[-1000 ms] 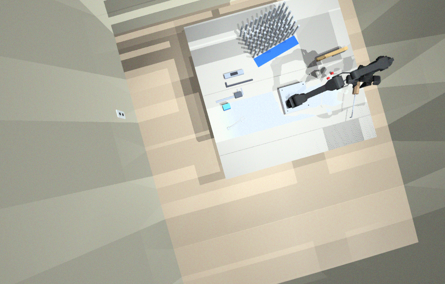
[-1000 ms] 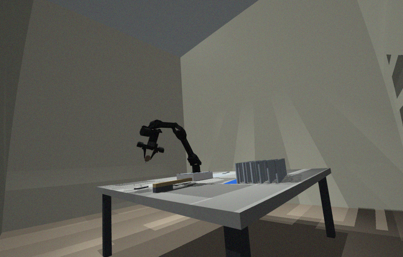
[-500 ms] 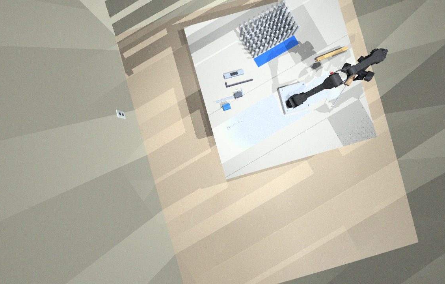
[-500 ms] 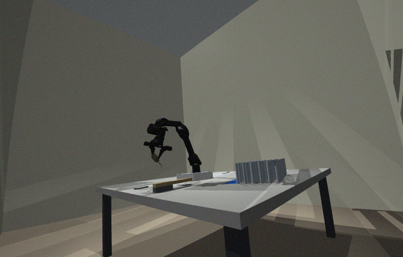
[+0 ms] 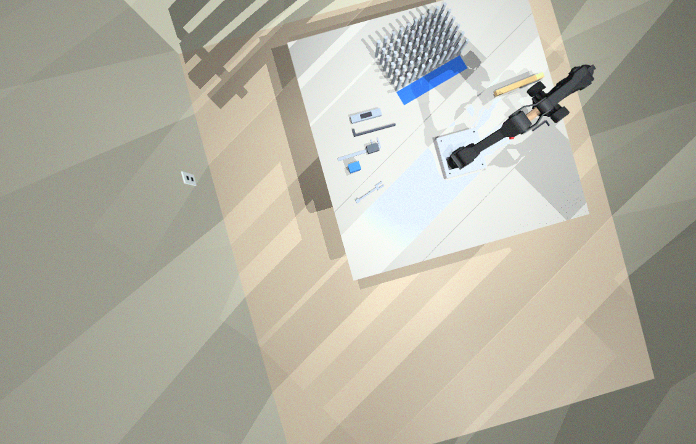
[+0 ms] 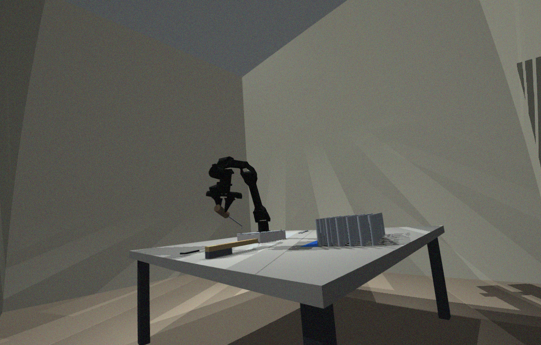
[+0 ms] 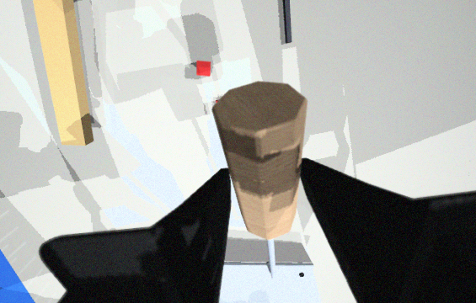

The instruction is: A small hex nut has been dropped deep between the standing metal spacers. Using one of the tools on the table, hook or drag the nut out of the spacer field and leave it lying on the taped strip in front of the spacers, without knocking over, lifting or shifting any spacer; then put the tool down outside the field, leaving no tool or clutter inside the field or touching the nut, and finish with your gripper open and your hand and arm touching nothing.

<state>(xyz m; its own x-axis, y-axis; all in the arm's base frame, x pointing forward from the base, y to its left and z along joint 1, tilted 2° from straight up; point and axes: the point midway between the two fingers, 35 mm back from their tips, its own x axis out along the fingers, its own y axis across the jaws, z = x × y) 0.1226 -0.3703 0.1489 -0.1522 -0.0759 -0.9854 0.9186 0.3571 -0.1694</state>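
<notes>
The blue taped strip lies 350 mm to the left of my gripper tip, 340 mm ahead of it and 180 mm below it. Round my gripper tip: wooden-handled pick: 90 mm to the left, 40 mm below, 40 mm behind; grey bar: 730 mm to the left, 240 mm ahead, 160 mm below; blue block: 860 mm to the left, 160 mm below, 10 mm behind.
</notes>
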